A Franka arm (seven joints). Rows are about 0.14 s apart.
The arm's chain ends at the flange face. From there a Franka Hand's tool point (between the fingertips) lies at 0.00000 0.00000 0.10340 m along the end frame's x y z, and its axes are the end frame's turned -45 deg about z.
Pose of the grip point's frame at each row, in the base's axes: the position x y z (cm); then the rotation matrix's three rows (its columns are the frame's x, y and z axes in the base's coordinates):
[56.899 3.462 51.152], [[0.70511 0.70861 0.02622], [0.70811 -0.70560 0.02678], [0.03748 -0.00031 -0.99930]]
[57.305 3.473 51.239], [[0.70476 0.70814 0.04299], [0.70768 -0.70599 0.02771], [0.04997 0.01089 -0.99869]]
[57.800 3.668 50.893], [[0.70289 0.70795 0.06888], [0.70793 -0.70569 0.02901], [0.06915 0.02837 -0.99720]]
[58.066 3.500 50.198], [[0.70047 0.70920 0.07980], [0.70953 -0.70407 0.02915], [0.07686 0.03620 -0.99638]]
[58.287 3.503 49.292], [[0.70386 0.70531 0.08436], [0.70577 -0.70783 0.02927], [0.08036 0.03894 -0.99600]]
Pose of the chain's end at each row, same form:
[56.628 3.185 61.485], [[0.99965 0.00247 0.02622], [0.00177 -0.99964 0.02678], [0.02628 -0.02672 -0.99930]]
[56.860 3.186 61.565], [[0.99907 0.00239 0.04299], [0.00120 -0.99962 0.02771], [0.04303 -0.02763 -0.99869]]
[57.088 3.368 61.204], [[0.99761 0.00358 0.06888], [0.00158 -0.99958 0.02901], [0.06896 -0.02884 -0.99720]]
[57.241 3.199 60.501], [[0.99679 0.00617 0.07980], [0.00386 -0.99957 0.02915], [0.07995 -0.02875 -0.99638]]
[57.415 3.200 59.591], [[0.99643 0.00103 0.08436], [-0.00146 -0.99957 0.02927], [0.08436 -0.02929 -0.99600]]

